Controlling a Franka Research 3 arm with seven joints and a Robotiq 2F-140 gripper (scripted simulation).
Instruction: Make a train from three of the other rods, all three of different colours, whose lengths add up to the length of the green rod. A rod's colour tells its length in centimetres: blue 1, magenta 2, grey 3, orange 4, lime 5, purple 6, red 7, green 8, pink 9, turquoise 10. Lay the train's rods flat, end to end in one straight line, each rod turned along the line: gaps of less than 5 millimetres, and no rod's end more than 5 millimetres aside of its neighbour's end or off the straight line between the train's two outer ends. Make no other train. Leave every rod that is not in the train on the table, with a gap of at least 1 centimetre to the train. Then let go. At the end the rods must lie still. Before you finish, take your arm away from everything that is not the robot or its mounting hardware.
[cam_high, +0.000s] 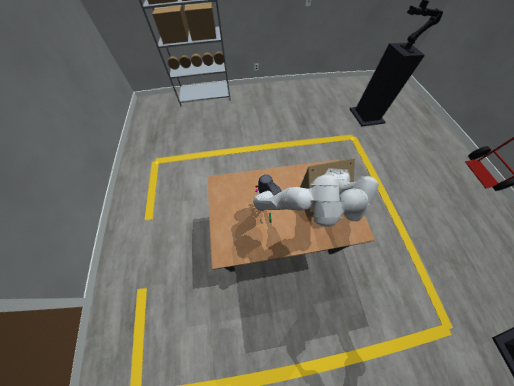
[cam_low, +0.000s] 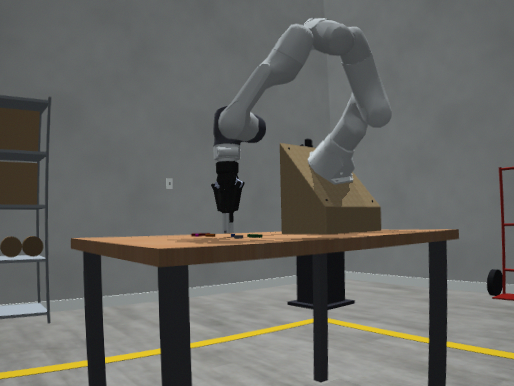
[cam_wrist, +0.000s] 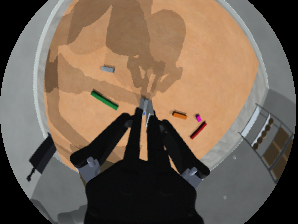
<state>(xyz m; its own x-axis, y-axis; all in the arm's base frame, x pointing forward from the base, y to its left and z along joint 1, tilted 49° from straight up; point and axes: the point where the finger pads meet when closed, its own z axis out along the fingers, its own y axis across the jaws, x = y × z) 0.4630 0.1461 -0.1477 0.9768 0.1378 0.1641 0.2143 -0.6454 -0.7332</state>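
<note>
Now: hand 20 mm past the small blue rod, 10 mm to the left of it and 40 mm above it. The rest, counted from my hand: green rod: 30 mm behind, 100 mm to the left, 40 mm below; then magenta rod: 20 mm ahead, 160 mm to the right, 40 mm below; then orange rod: 10 mm ahead, 100 mm to the right, 40 mm below.
</note>
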